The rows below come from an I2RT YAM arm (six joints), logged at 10 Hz.
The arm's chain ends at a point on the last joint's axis. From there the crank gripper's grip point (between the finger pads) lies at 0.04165 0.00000 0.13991 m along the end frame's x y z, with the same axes.
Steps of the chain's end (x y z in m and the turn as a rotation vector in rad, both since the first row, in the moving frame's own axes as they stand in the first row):
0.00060, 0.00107, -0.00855, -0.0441, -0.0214, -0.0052
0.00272, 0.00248, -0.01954, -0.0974, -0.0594, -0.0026
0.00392, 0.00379, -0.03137, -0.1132, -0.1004, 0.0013
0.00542, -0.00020, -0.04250, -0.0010, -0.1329, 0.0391
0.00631, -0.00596, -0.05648, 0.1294, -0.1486, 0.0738
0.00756, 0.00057, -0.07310, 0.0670, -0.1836, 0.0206
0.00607, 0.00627, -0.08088, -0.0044, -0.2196, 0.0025
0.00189, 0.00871, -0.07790, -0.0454, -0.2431, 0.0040
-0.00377, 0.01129, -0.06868, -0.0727, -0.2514, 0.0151
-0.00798, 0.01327, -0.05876, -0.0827, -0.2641, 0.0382
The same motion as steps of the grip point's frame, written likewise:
-0.00239, 0.00705, -0.00782, -0.0441, -0.0214, -0.0052
-0.00563, 0.01610, -0.01798, -0.0974, -0.0594, -0.0026
-0.01029, 0.01985, -0.02881, -0.1132, -0.1004, 0.0013
-0.01352, 0.00120, -0.03822, -0.0010, -0.1329, 0.0391
-0.01423, -0.02204, -0.05284, 0.1294, -0.1486, 0.0738
-0.01857, -0.00841, -0.06814, 0.0670, -0.1836, 0.0206
-0.02541, 0.00697, -0.07517, -0.0044, -0.2196, 0.0025
-0.03301, 0.01532, -0.07214, -0.0454, -0.2431, 0.0040
-0.03993, 0.02208, -0.06312, -0.0727, -0.2514, 0.0151
-0.04614, 0.02601, -0.05329, -0.0827, -0.2641, 0.0382

